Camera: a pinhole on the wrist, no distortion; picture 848 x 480 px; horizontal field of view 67.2 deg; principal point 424.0 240.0 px. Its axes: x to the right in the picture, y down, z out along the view. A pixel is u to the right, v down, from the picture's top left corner.
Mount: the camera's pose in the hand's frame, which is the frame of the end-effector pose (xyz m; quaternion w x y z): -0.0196 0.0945 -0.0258 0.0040 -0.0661 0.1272 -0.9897
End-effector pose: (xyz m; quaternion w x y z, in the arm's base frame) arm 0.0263 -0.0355 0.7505 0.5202 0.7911 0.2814 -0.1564
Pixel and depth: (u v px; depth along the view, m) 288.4 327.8 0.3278
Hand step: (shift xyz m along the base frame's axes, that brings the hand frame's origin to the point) 0.0672 -0.2092 -0.1816
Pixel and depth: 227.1 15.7 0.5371
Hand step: 0.2844 -0.4521 -0.2210
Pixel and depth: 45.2 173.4 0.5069
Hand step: 0.3096 -0.3059 -0.3461
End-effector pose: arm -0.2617 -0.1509 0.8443 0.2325 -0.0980 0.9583 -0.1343
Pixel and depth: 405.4 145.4 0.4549
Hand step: 0.1479 -0.0605 -0.4009
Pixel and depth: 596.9 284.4 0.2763
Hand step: 0.1648 -0.0329 -0.1861
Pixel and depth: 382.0 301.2 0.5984
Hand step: 0.1778 -0.2407 -0.4598
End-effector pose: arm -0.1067 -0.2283 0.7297 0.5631 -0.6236 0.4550 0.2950
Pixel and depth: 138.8 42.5 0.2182
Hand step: -0.0257 0.1625 -0.1763
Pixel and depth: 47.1 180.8 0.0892
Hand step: -0.0470 0.0468 -0.0850
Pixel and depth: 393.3 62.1 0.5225
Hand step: 0.0103 0.4811 -0.2095
